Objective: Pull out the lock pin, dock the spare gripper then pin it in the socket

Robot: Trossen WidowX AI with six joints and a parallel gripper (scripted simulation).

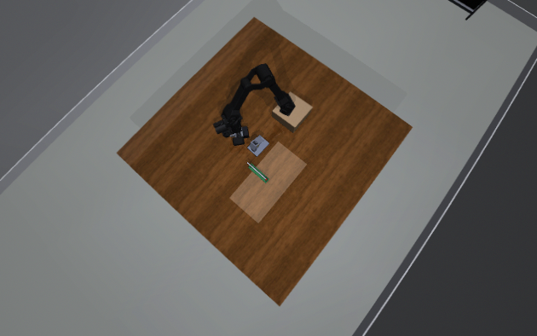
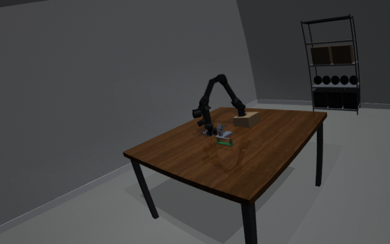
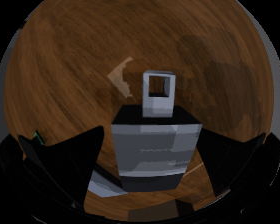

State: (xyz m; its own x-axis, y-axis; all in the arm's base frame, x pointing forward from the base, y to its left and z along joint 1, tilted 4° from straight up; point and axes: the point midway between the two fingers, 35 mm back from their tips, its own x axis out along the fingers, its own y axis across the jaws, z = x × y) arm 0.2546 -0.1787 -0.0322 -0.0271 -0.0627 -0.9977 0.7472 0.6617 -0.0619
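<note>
Now: gripper tip 10 mm below the spare gripper. Round my gripper tip: green rack: 140 mm ahead, 230 mm to the left, 10 mm above; grey mount: 10 mm ahead, 140 mm to the left, 40 mm above.
</note>
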